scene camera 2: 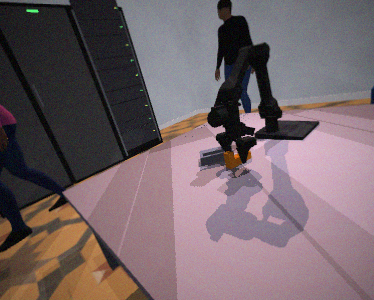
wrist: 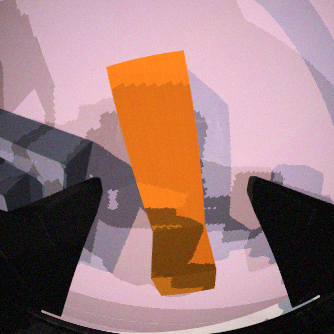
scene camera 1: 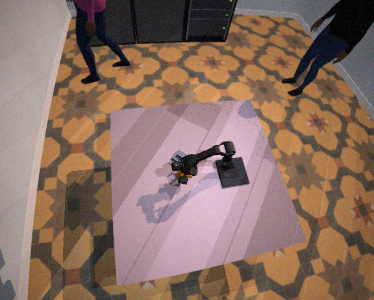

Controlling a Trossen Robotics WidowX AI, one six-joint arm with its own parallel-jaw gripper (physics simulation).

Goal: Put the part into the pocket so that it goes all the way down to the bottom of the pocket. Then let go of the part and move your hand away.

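Frame: origin at the arm's base, x right, y ahead, z up, level; centimetres.
Seen in the pictures: gripper, fingertip midpoint: (scene camera 2: 236,160) (wrist: 176,184) (scene camera 1: 183,174); arm's base, link origin: (scene camera 2: 271,129) (scene camera 1: 226,166).
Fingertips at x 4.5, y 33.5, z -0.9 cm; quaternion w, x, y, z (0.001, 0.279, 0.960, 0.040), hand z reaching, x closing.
Pixels of each thing's top centre, then the offset from my fingertips to it. Level surfaces: height alone.
- orange part, top centre: (wrist: 172,231) (scene camera 2: 236,148) dx -0.2, dy -1.1, dz +4.5 cm
- grey pocket block, top centre: (wrist: 13,225) (scene camera 2: 215,150) (scene camera 1: 183,158) dx +11.3, dy -4.3, dz +2.1 cm
- pink table top, surface height: dz -1.5 cm
The orange part (scene camera 1: 185,175) (scene camera 2: 230,160) (wrist: 159,130) lies on the pink table top beside the grey pocket block and apart from it. In the wrist view it is long, with a shorter leg at its lower end. The grey pocket block (scene camera 1: 178,155) (scene camera 2: 211,157) (wrist: 42,135) stands at the left in the wrist view, partly cut off and partly behind a finger, with part of its opening visible. My gripper (scene camera 1: 180,173) (scene camera 2: 236,156) (wrist: 176,184) is open and low over the part, with one finger on each side and gaps between them and the part.
The arm's dark base plate (scene camera 1: 233,175) (scene camera 2: 287,131) stands on the pink table top (scene camera 1: 200,245) (scene camera 2: 150,240). Dark cabinets (scene camera 1: 160,22) (scene camera 2: 45,100) and two people stand beyond the table. Shadows of the arm fall across the table top.
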